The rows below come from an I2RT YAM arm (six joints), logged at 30 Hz.
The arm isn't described. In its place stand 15 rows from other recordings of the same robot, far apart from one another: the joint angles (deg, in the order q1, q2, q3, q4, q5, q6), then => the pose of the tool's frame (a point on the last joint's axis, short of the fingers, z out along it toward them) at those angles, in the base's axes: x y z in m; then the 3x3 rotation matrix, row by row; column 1 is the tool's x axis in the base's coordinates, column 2 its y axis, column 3 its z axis.
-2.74, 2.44, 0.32, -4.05, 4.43, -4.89 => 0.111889 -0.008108 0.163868; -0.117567 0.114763 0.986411; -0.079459 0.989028 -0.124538; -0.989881 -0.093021 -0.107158
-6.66, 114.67, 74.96, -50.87, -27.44, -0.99 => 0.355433 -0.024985 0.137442; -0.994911 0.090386 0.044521; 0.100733 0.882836 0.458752; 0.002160 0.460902 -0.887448
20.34, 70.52, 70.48, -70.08, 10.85, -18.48 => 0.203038 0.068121 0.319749; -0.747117 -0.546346 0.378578; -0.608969 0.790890 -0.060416; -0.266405 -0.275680 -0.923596
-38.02, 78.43, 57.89, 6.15, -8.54, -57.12 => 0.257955 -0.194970 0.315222; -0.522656 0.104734 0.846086; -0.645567 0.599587 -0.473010; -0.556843 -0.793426 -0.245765
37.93, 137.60, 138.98, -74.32, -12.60, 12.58 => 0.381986 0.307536 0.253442; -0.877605 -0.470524 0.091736; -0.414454 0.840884 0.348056; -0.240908 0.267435 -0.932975
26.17, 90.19, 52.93, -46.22, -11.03, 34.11 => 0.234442 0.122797 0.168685; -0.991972 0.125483 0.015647; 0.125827 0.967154 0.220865; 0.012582 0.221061 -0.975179
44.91, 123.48, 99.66, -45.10, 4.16, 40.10 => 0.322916 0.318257 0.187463; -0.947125 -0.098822 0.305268; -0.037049 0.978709 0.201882; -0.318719 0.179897 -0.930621
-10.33, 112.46, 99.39, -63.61, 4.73, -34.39 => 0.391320 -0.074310 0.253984; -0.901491 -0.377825 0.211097; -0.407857 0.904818 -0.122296; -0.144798 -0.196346 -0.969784
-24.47, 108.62, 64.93, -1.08, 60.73, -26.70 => 0.340091 -0.188893 0.173460; -0.916920 0.396480 -0.045402; 0.175922 0.299462 -0.937749; -0.358202 -0.867829 -0.344332
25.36, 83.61, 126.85, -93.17, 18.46, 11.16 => 0.183175 0.074347 0.504938; -0.721421 -0.084036 0.687379; -0.138770 0.990019 -0.024606; -0.678450 -0.113139 -0.725882
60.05, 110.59, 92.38, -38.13, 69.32, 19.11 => 0.234699 0.340620 0.269013; -0.408063 0.091531 0.908354; -0.476634 0.827241 -0.297478; -0.778656 -0.554342 -0.293940
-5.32, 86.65, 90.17, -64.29, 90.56, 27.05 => 0.276879 -0.061535 0.387706; -0.553166 0.827350 -0.097466; 0.047046 -0.085784 -0.995202; -0.831741 -0.555098 0.008529
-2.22, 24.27, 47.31, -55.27, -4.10, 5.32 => 0.073984 -0.000321 0.314712; -0.532644 0.027707 0.845885; 0.113199 0.992816 0.038760; -0.838735 0.116398 -0.531954
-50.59, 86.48, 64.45, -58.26, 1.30, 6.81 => 0.171991 -0.210583 0.232705; -0.529475 0.843589 0.089521; 0.831092 0.536985 -0.144682; -0.170123 -0.002205 -0.985420
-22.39, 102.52, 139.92, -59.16, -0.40, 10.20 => 0.311881 -0.128215 0.527064; -0.270965 0.429679 0.861367; 0.303147 0.887402 -0.347304; -0.913608 0.167014 -0.370711
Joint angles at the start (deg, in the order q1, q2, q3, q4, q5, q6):
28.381, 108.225, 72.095, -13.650, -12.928, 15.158
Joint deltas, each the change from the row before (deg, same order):
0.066, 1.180, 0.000, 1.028, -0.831, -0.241
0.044, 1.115, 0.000, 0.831, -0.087, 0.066
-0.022, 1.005, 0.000, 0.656, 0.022, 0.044
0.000, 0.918, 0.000, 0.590, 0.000, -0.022
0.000, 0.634, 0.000, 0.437, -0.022, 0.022
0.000, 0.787, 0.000, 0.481, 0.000, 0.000
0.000, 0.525, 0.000, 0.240, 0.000, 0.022
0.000, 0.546, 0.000, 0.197, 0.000, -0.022
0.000, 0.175, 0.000, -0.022, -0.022, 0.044
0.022, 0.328, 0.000, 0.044, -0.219, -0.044
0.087, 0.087, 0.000, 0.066, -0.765, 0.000
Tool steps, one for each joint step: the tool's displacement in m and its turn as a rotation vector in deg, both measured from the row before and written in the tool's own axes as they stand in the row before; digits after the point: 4 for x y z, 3 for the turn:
0.0019, -0.0011, 0.0069, -0.802, 0.381, -0.255
0.0020, -0.0018, 0.0065, -0.038, 0.304, 0.101
0.0019, -0.0022, 0.0057, 0.121, 0.314, 0.144
0.0019, -0.0018, 0.0052, 0.083, 0.308, 0.056
0.0013, -0.0012, 0.0036, 0.028, 0.190, 0.069
0.0017, -0.0016, 0.0045, 0.077, 0.287, 0.073
0.0013, -0.0011, 0.0030, 0.072, 0.267, 0.090
0.0015, -0.0012, 0.0031, 0.088, 0.327, 0.062
0.0006, -0.0004, 0.0010, 0.028, 0.190, 0.091
0.0011, -0.0005, 0.0019, -0.152, 0.331, 0.008
0.0005, 0.0009, 0.0006, -0.780, 0.248, -0.062

